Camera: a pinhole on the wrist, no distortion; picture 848 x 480 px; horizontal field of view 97.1 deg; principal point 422.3 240.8 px. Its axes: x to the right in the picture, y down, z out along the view. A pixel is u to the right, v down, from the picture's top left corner.
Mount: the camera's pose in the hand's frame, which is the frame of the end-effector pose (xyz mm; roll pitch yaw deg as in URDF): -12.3 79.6 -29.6 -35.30 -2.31 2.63
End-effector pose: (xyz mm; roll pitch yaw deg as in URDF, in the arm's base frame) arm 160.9 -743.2 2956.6 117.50 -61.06 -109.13
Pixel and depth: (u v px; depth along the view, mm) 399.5 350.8 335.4
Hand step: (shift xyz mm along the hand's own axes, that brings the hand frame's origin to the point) -54.0 352.2 186.2
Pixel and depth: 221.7 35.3 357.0
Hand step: -221.6 116.4 366.9
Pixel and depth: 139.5 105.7 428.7
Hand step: -358.7 185.3 396.2
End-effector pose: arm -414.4 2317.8 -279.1 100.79 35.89 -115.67
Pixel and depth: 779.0 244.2 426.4
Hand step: 367.7 346.9 332.3
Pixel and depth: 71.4 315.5 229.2
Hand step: -240.9 239.0 122.3
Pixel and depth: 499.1 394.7 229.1
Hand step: 19.7 290.5 104.8
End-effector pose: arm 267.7 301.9 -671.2 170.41 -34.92 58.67
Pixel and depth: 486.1 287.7 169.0
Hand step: 6.1 195.5 97.2
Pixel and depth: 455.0 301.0 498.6
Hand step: 0.4 434.1 332.5
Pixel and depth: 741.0 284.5 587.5
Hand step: 450.9 496.7 430.1
